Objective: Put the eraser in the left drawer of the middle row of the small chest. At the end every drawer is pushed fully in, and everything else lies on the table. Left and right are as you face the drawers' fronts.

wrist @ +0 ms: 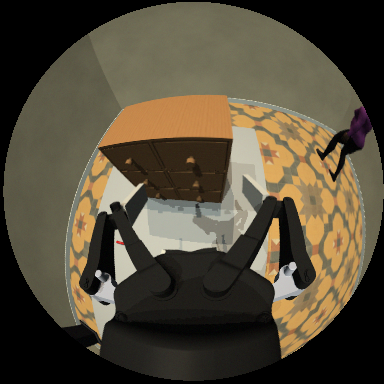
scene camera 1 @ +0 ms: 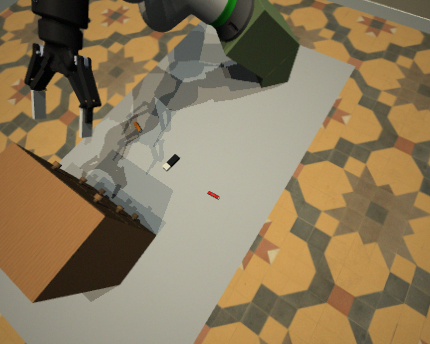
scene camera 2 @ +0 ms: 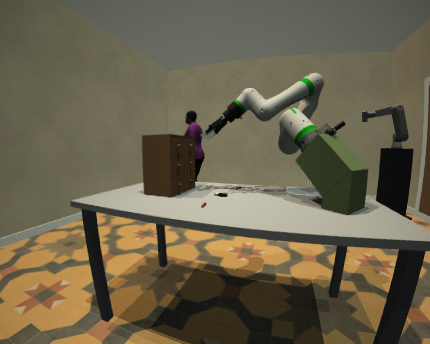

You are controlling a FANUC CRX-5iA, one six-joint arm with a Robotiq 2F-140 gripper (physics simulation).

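Pixels of known places: gripper, between the fingertips: (wrist: pixel 193 187) (scene camera 1: pixel 61 127) (scene camera 2: pixel 204 138); arm's base, origin of its link: (scene camera 1: pixel 235 17) (scene camera 2: pixel 316 147).
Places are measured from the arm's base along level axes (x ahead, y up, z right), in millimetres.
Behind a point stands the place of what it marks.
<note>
The eraser (scene camera 1: pixel 171 162) {x 466, y -243, z 13 mm} (scene camera 2: pixel 220 194) {x 465, y -246, z 7 mm}, black with a white end, lies on the table (scene camera 1: pixel 250 130) {x 206, y -256, z -178 mm} (scene camera 2: pixel 270 220) {x 220, y -256, z -302 mm} in front of the small chest (scene camera 1: pixel 50 215) {x 754, y 64, z 14 mm} (scene camera 2: pixel 157 165) {x 780, y -94, z -76 mm} (wrist: pixel 180 120) {x 734, y 64, z 126 mm}. The chest is brown, with three rows of two drawers, and all drawers look pushed in. The left drawer of the middle row (wrist: pixel 157 179) {x 693, y -99, z 31 mm} shows in the wrist view, partly shadowed. My gripper (scene camera 1: pixel 62 117) {x 593, y 54, z 154 mm} (scene camera 2: pixel 208 133) {x 593, y 54, z 154 mm} (wrist: pixel 193 187) {x 593, y 54, z 154 mm} is open and empty. It is high above the table, in front of the chest's fronts and tilted towards them, well away from the eraser.
A red piece (scene camera 1: pixel 213 195) {x 501, y -247, z -181 mm} (scene camera 2: pixel 203 204) {x 496, y -246, z -192 mm} (wrist: pixel 120 243) {x 494, y -248, z -173 mm} and an orange piece (scene camera 1: pixel 137 127) {x 402, y -244, z 217 mm} (scene camera 2: pixel 238 187) {x 397, y -248, z 221 mm} lie on the table. The green arm base (scene camera 1: pixel 265 45) {x 7, y -57, z -117 mm} (scene camera 2: pixel 332 175) {x -30, y -110, z -156 mm} stands at the other end. A person (scene camera 2: pixel 195 137) (wrist: pixel 359 127) stands beyond the table.
</note>
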